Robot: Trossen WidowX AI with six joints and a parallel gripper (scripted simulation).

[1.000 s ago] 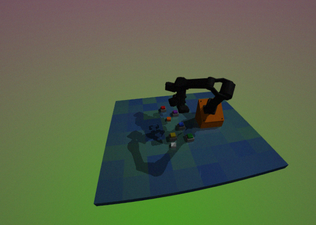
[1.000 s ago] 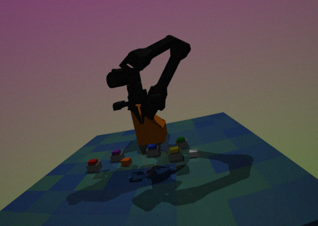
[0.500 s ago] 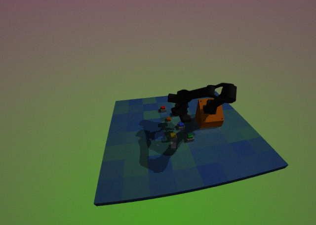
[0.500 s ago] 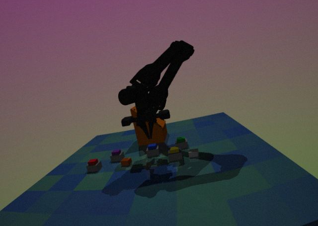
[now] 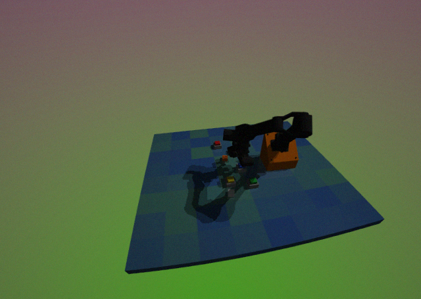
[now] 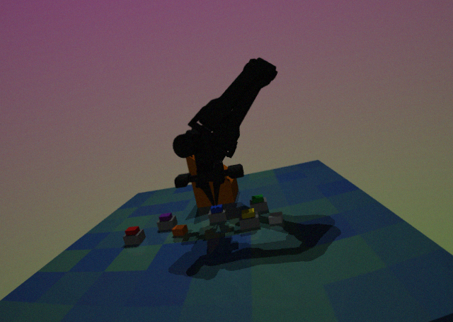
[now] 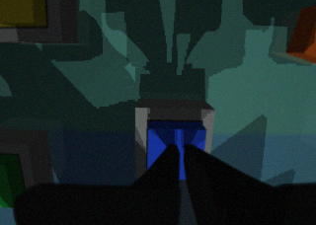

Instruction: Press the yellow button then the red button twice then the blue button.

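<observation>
The blue button is 1 cm below my gripper tip. The rest, counted from my gripper tip: orange block: 9 cm to the right, 7 cm ahead, 3 cm below; green button: 12 cm to the left, 4 cm behind, 1 cm below; yellow button: 10 cm to the left, 7 cm ahead, 1 cm below.
</observation>
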